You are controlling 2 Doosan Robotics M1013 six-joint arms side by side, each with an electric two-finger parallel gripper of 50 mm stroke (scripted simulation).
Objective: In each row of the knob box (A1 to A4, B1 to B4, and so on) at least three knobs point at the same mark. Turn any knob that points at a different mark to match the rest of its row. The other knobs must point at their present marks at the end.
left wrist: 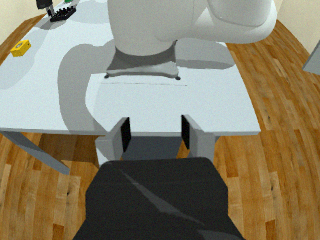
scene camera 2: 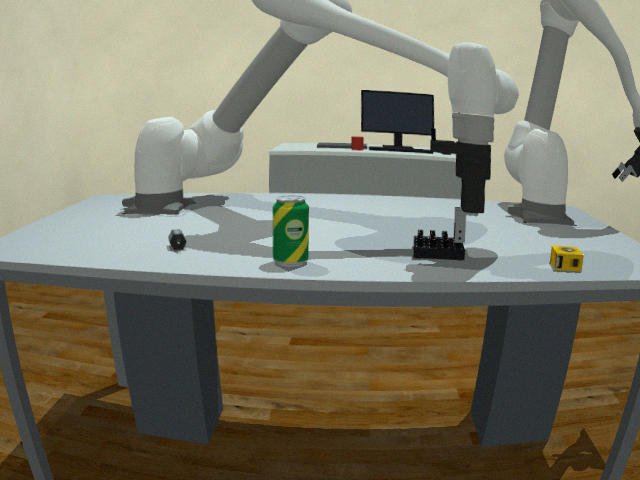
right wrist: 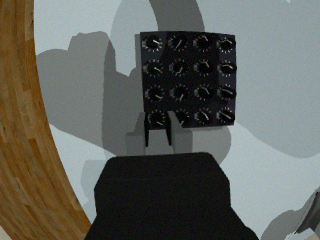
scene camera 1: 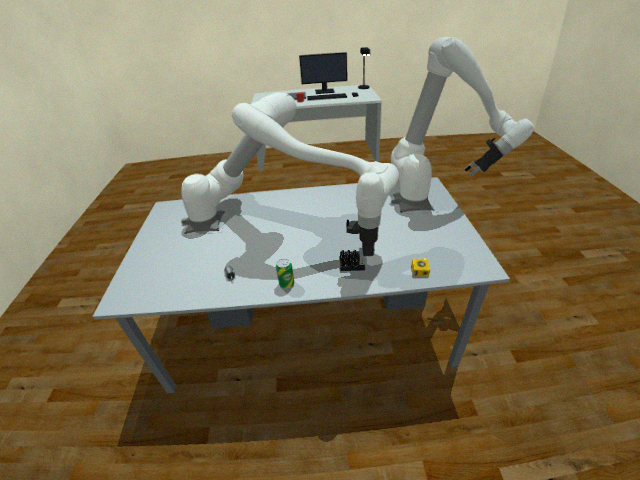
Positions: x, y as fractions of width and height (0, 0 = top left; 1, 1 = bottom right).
Scene:
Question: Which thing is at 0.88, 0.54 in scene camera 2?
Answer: A yellow block.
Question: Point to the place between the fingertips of my right gripper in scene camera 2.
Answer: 0.72, 0.50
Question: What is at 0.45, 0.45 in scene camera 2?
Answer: A can.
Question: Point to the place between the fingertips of my right gripper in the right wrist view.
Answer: At 0.49, 0.51

